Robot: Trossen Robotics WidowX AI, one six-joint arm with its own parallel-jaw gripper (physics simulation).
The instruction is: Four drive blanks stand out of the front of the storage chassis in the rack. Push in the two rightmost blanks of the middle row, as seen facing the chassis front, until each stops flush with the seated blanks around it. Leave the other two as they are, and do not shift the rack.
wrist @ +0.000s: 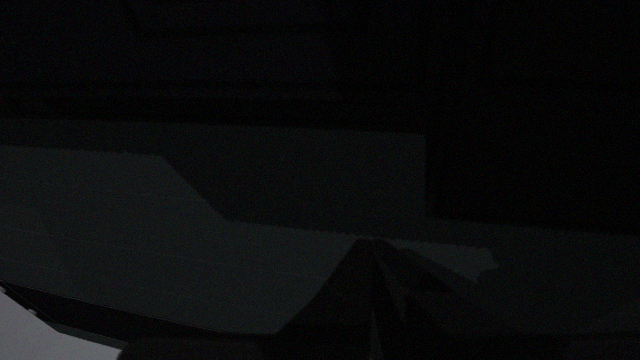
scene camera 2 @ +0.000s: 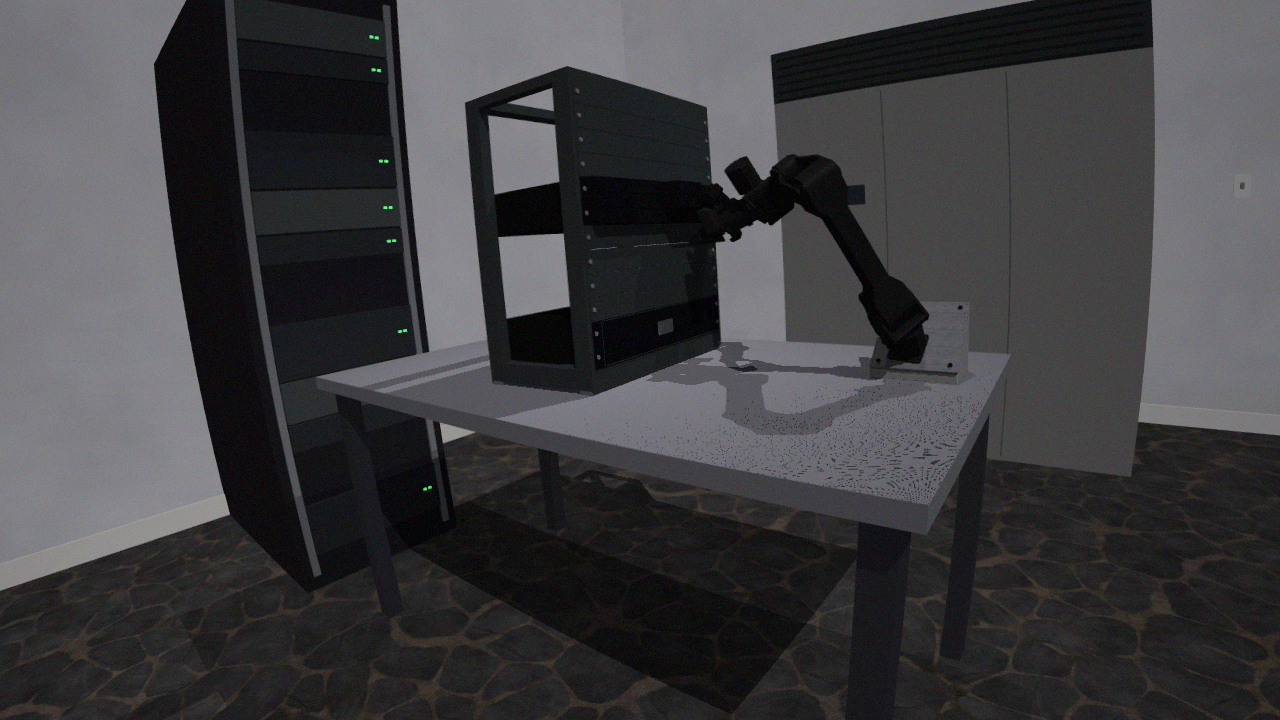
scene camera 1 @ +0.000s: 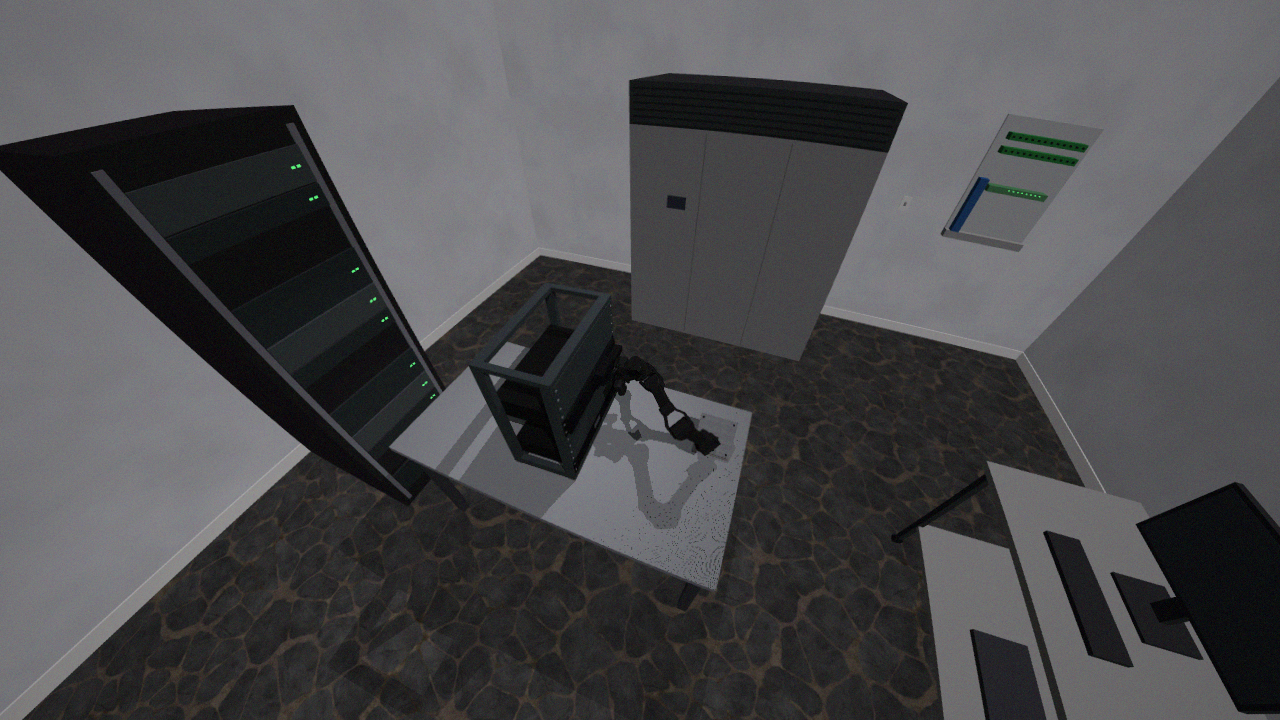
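Observation:
The storage chassis is the black unit in the upper half of the small open rack. Its front is very dark; the separate blanks, their rows and how far each stands out cannot be made out. My gripper is shut and empty, close to the front of the rack at its right end, near the lower edge of the chassis. In the wrist view the fingertips stand before grey panels, below a black area. Contact with a blank cannot be told. The gripper hides part of the chassis's right end.
The rack stands on a light table. A black unit with a pale label sits low in it. The arm base is on a pale plate. A tall server cabinet stands behind the rack, and a grey cabinet beyond the table.

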